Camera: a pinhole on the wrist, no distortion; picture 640 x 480 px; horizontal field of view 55.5 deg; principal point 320.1 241.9 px. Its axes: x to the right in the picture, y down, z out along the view. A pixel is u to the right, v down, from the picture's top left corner.
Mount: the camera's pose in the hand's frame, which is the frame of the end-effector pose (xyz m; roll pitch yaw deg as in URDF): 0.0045 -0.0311 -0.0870 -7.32 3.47 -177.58
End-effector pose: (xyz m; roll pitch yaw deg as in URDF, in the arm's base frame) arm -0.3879 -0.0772 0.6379 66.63 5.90 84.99
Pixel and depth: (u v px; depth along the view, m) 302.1 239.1 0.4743
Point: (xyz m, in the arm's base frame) -0.0015 -0.1114 0.7080
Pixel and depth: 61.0 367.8 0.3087
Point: -0.1269 0.0184 0.5938
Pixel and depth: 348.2 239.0 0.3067
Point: -0.1648 -0.1210 0.6619
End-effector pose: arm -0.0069 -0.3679 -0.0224 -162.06 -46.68 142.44
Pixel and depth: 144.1 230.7 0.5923
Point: -0.4971 -0.2976 -0.2333
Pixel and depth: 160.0 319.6 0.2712
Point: -0.2138 -0.3964 -0.0746
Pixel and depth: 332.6 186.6 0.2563
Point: -0.1397 -0.3814 -0.1358
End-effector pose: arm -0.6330 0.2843 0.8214 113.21 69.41 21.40
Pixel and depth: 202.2 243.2 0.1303
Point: -0.6706 0.2466 0.7790
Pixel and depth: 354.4 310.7 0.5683
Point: -0.8154 -0.1748 0.7537
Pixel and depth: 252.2 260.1 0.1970
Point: -0.6868 0.1820 0.7715
